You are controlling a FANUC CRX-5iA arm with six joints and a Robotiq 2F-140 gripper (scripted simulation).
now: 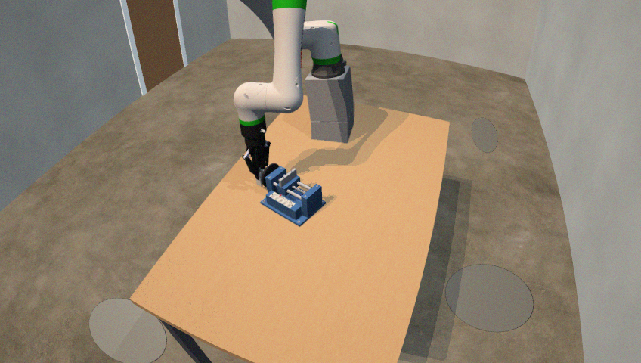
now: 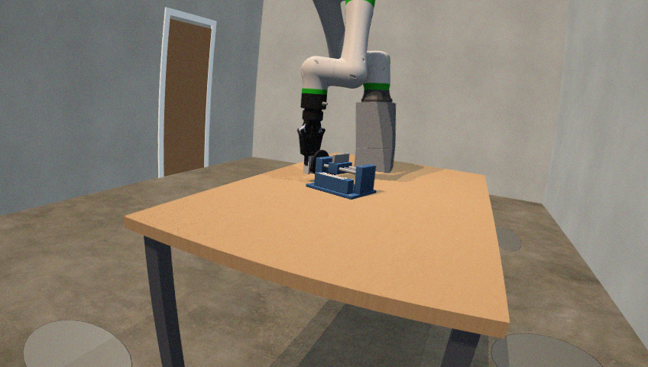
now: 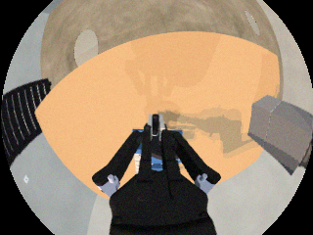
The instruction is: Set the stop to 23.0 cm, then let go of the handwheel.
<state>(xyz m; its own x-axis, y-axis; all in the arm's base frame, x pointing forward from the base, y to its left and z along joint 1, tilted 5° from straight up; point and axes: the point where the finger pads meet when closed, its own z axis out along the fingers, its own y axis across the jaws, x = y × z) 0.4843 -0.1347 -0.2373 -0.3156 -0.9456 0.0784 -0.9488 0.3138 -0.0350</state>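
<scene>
The black handwheel lies 2 cm to the left of my hand and 1 cm below it. Round my hand: grey stop plate (12 cm to the left, 3 cm ahead, 3 cm above).
</scene>
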